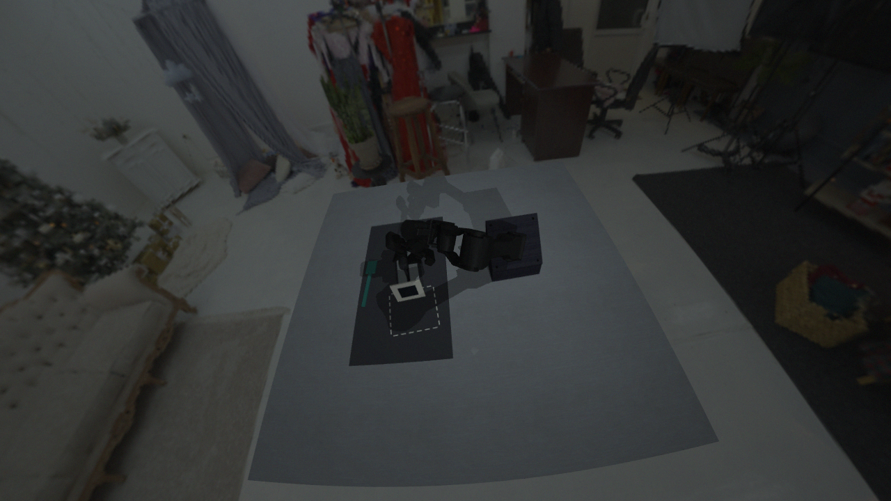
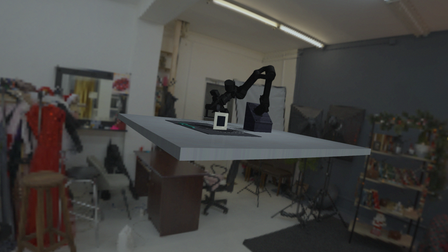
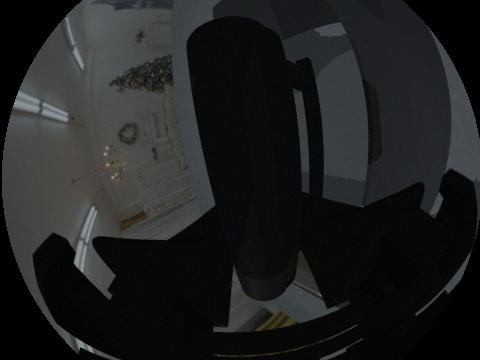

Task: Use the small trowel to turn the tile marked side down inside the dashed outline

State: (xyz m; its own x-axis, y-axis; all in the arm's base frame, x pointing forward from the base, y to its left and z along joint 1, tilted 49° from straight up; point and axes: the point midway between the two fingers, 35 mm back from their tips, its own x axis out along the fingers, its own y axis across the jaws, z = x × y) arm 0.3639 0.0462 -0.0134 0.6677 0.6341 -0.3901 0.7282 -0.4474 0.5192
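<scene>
Now: gripper tip 3 cm past the tile, 8 cm to the right of it and 6 cm above it. From my gripper tip the other things lie so: teal trowel (15 cm ahead, 2 cm to the right, 10 cm below); dark mat (1 cm ahead, 13 cm below).
</scene>
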